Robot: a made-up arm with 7 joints.
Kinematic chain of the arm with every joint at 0, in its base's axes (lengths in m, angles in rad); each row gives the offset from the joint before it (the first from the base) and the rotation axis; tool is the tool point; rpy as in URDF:
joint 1: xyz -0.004 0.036 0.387 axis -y
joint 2: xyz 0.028 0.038 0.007 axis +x
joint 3: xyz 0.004 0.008 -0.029 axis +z
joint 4: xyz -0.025 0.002 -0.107 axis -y
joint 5: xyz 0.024 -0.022 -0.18 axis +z
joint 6: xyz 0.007 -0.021 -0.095 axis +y
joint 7: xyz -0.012 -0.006 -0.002 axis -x
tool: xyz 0.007 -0.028 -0.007 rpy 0 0 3.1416
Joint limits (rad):
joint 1: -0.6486..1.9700
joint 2: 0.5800..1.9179
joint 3: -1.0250..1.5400
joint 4: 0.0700..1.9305
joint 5: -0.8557..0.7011
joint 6: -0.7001..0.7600
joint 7: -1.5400..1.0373
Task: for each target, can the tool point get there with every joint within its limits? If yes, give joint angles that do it. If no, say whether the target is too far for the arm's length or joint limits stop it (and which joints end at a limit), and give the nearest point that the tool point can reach.
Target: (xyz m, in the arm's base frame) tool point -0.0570 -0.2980 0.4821
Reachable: no: joint limits stop it (at a limit: joint 1, joint 2, joint 3, joint 4, joint 5) | nearest point 0.0274 -0.1192 0.5237 | short by 0.202 m
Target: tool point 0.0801 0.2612 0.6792
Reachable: yes | joints 1.1702 1.4335 0.4019 1.4233 -0.6161 -0.0638 -0.4237
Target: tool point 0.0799 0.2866 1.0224
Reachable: no: too far | nearest point 0.0425 0.2483 0.7388 | short by 0.289 m
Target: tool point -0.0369 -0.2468 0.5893
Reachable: no: joint limits stop it (at a limit: joint 1, joint 2, joint 4, joint 5) | nearest point 0.0153 -0.1110 0.5554 | short by 0.149 m
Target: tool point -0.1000 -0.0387 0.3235
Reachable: no: joint limits stop it (at a limit: joint 1, joint 3, joint 4) | nearest point -0.0212 -0.0637 0.2317 | short by 0.124 m
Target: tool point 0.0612 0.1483 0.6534
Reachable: yes | joints 1.2623 1.5871 0.3065 1.7765 -0.3903 0.2053 0.7093
